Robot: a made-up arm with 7 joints. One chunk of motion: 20 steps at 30 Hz.
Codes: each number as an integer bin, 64 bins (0 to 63) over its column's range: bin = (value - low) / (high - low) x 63, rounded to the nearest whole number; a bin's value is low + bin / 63 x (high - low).
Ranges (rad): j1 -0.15..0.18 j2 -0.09..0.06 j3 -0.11..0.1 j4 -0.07..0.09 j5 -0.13..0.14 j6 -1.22..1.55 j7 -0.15..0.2
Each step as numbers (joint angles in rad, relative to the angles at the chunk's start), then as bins.
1 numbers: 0.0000 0.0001 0.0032 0.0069 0.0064 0.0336 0.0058
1 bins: 29 38 34 30 32 29 28
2 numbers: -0.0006 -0.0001 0.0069 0.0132 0.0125 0.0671 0.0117
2 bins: 29 38 35 33 33 29 29
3 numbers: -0.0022 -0.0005 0.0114 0.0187 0.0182 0.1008 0.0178
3 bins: 28 38 36 35 35 30 30
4 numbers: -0.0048 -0.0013 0.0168 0.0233 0.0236 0.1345 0.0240
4 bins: 28 37 38 37 36 31 31
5 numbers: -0.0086 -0.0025 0.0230 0.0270 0.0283 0.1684 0.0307
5 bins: 27 37 40 38 37 32 33
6 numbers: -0.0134 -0.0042 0.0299 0.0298 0.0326 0.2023 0.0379
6 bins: 26 36 42 39 38 32 34
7 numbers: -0.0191 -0.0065 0.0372 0.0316 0.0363 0.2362 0.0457
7 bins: 25 35 44 40 39 33 35
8 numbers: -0.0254 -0.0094 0.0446 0.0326 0.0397 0.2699 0.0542
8 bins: 24 34 46 40 40 34 37
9 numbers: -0.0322 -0.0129 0.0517 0.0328 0.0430 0.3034 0.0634
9 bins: 22 32 49 40 40 35 38
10 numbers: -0.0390 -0.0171 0.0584 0.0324 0.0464 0.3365 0.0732
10 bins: 21 31 51 40 41 35 40
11 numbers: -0.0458 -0.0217 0.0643 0.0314 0.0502 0.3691 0.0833
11 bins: 20 29 52 40 42 36 42
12 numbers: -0.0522 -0.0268 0.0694 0.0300 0.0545 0.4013 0.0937
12 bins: 19 27 54 39 43 37 44
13 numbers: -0.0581 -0.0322 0.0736 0.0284 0.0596 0.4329 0.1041
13 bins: 18 24 55 39 44 38 46
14 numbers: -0.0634 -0.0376 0.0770 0.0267 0.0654 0.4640 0.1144
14 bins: 17 22 56 38 46 38 48
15 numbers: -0.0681 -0.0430 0.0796 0.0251 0.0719 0.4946 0.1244
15 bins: 16 20 57 37 47 39 49
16 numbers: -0.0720 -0.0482 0.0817 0.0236 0.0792 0.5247 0.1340
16 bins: 15 18 58 37 49 40 51
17 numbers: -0.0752 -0.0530 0.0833 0.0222 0.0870 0.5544 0.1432
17 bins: 14 16 58 36 51 40 53
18 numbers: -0.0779 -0.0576 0.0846 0.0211 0.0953 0.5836 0.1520
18 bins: 14 14 58 36 53 41 54
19 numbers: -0.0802 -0.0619 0.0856 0.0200 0.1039 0.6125 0.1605
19 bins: 13 12 59 35 55 42 56
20 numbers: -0.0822 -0.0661 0.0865 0.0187 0.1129 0.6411 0.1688
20 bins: 13 10 59 35 57 42 57
